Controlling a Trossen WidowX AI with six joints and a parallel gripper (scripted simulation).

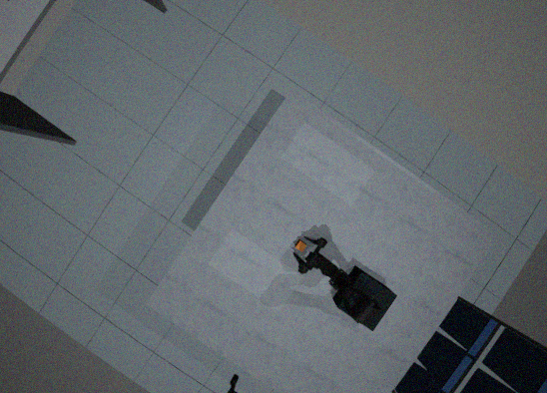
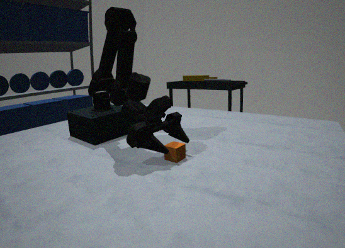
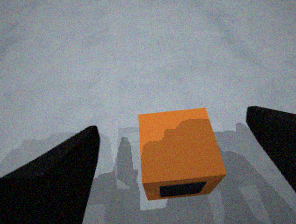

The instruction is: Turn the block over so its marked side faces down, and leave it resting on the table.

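Right now the block is 20 mm below my gripper tip, 20 mm behind it and 10 mm to the left of it.
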